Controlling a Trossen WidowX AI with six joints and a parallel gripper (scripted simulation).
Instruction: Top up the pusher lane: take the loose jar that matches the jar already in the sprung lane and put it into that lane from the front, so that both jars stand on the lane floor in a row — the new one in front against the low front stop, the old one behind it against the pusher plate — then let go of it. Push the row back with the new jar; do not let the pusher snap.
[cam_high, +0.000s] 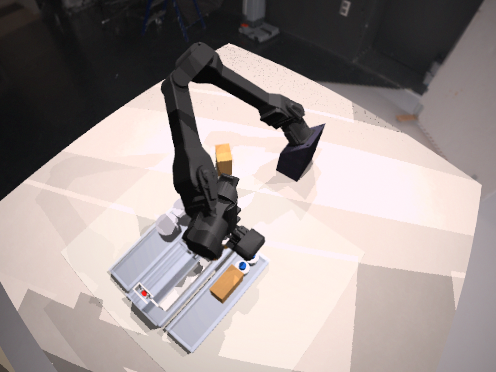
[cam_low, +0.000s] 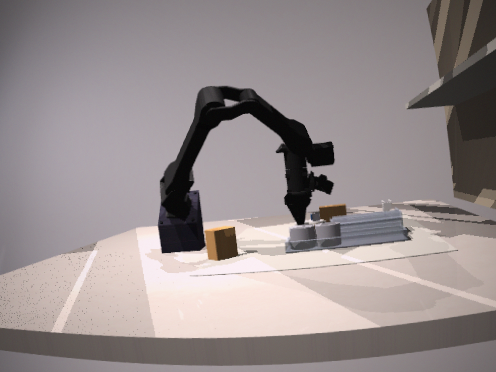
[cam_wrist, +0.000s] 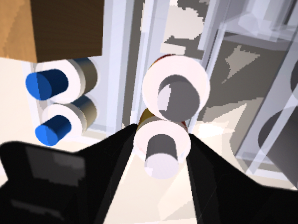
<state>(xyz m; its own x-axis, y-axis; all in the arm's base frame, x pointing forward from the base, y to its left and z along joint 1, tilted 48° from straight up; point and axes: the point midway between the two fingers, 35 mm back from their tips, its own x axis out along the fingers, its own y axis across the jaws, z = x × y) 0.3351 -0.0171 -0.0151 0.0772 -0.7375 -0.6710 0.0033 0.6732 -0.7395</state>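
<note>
The grey lane rack lies 140 mm ahead of my gripper tip, 30 mm to the right of it and 10 mm below it. Also, from my gripper tip: red marker (220 mm ahead, 40 mm to the right, 40 mm above).
</note>
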